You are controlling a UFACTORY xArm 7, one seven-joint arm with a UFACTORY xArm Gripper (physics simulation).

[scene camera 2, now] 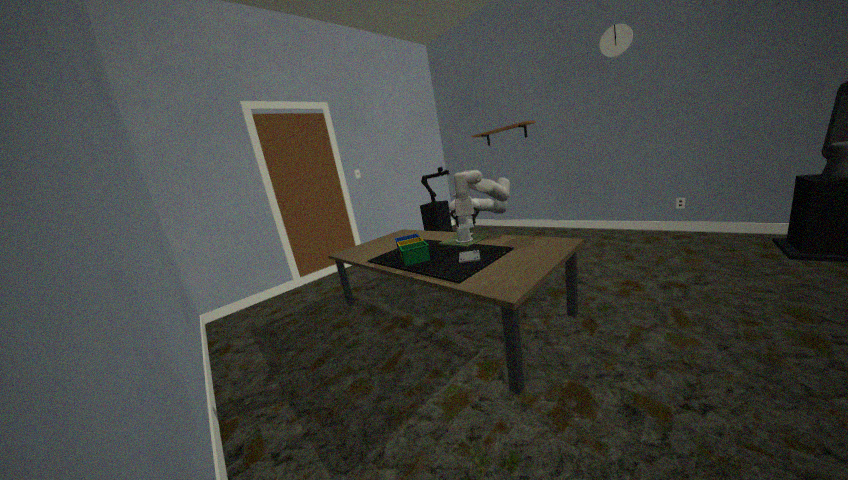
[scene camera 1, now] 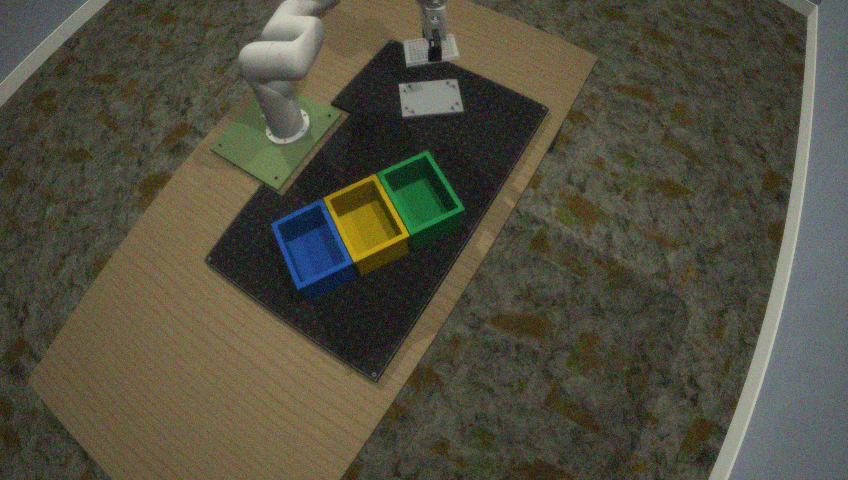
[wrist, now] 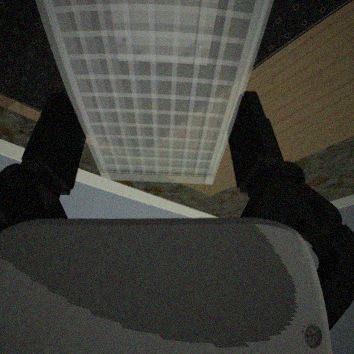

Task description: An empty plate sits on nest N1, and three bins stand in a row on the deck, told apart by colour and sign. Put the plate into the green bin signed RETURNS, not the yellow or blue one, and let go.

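Places are measured from the arm's base along level axes (x ahead, y left, z up), in centimetres.
Where they show: gripper, fingertip midpoint: (scene camera 2: 466, 225) (scene camera 1: 431, 49) (wrist: 154, 110); arm's base at its link origin: (scene camera 2: 464, 240) (scene camera 1: 288, 127).
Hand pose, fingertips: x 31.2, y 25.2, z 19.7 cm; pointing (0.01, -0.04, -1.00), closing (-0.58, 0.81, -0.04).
Observation:
Each offset is from my fingertips to the top centre of the thing. "spot": to the spot under its first point. Level surfaces: height alone.
The clear, gridded plate {dz +1.1, dx -0.2, dy -0.1 cm} (scene camera 1: 414, 53) (wrist: 150, 60) is off the nest, between the two black fingers of my gripper (scene camera 1: 435, 48) (wrist: 154, 110), which is shut on its long sides. In scene camera 1 they hang beyond the bare, pale nest N1 {dz -17.2, dx -0.1, dy -0.8 cm} (scene camera 1: 430, 98) (scene camera 2: 469, 255). The green bin (scene camera 1: 420, 199) (scene camera 2: 414, 255) stands at the row's end nearest the nest, its inside empty. The yellow bin (scene camera 1: 367, 221) is in the middle and the blue bin {spot: dz -18.8, dx -4.1, dy -53.0 cm} (scene camera 1: 312, 252) at the far end, both empty. The bin signs cannot be read in these views.
The bins and nest stand on a black deck {dz -19.4 cm} (scene camera 1: 357, 324) (scene camera 2: 443, 270) on a wooden table {dz -20.7 cm} (scene camera 1: 178, 333) (scene camera 2: 535, 261). The arm's base is on a green plate (scene camera 1: 243, 142) beside the deck. The bins' raised walls touch side by side.

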